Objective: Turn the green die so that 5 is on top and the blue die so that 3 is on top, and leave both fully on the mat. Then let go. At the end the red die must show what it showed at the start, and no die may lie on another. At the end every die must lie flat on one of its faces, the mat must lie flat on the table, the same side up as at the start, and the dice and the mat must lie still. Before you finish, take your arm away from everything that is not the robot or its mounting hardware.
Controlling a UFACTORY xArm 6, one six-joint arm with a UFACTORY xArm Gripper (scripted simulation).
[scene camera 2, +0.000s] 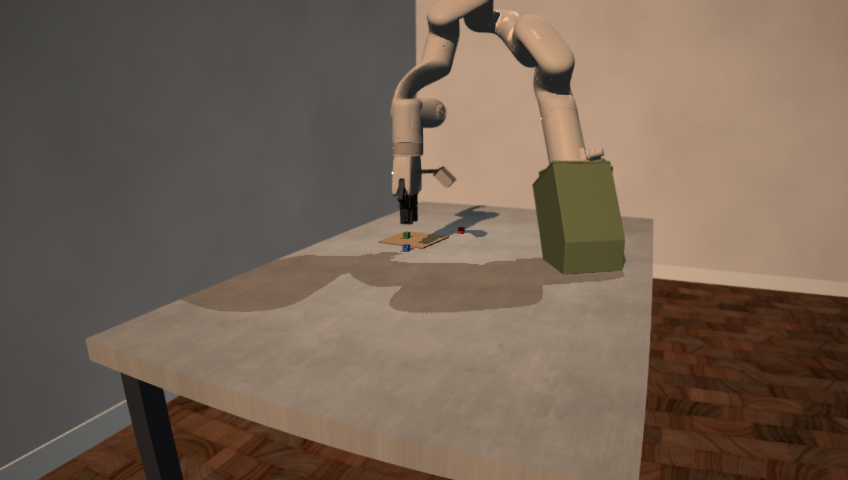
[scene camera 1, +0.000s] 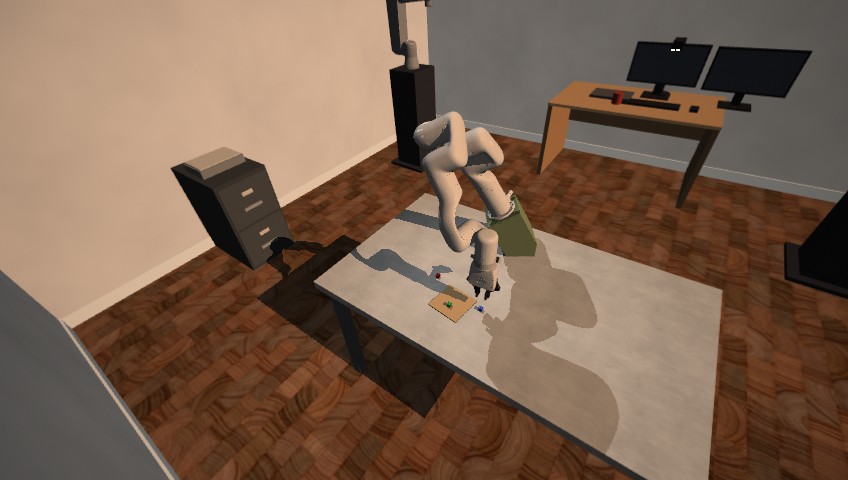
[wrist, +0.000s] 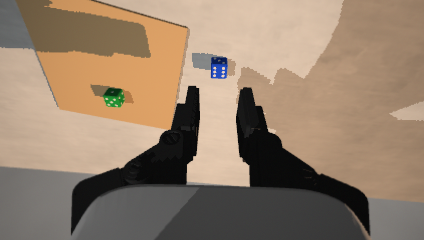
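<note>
My gripper's visible to me, and it's there in the wrist view and in scene camera 1 too. I can also see a tan mat.
</note>
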